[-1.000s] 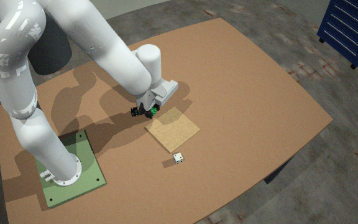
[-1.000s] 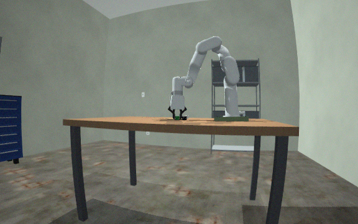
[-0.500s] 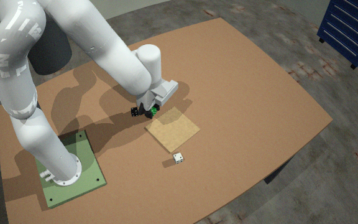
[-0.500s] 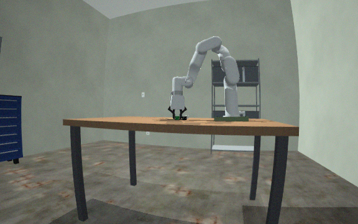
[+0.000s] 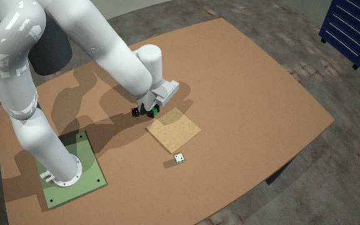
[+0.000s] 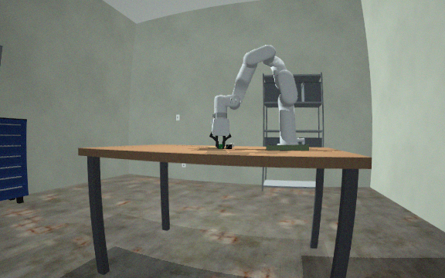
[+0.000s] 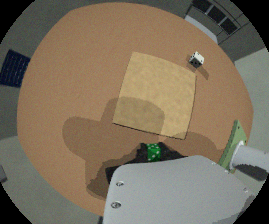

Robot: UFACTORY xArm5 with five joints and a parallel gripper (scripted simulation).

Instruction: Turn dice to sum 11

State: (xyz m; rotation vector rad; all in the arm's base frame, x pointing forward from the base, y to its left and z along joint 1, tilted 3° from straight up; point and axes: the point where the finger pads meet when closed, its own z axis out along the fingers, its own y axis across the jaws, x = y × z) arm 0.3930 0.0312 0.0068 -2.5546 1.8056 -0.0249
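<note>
The tan mat is 20 mm ahead of my hand, 100 mm to the right of it and 20 mm below it. The rest, counted from my hand: green die: 10 mm below; white die: 40 mm behind, 210 mm to the right, 10 mm below; black die: 60 mm behind, 40 mm to the left, 10 mm below.
</note>
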